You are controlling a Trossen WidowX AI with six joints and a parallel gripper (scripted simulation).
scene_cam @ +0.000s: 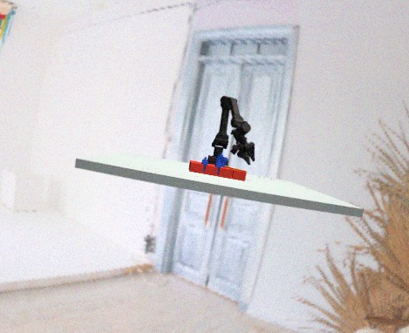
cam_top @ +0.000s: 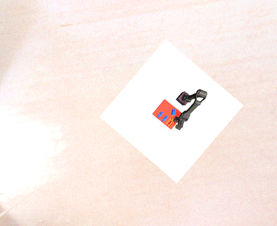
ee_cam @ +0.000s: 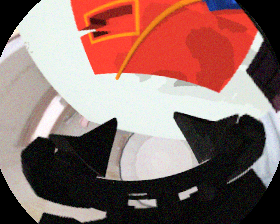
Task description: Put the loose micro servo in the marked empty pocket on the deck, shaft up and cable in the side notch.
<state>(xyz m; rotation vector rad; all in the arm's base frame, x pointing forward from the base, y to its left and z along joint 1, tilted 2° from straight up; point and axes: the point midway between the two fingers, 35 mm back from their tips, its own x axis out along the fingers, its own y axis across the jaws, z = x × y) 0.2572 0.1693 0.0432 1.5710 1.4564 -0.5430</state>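
Right now my gripper tip is 190 mm to the left of the red deck, 80 mm above it and 40 mm past it.
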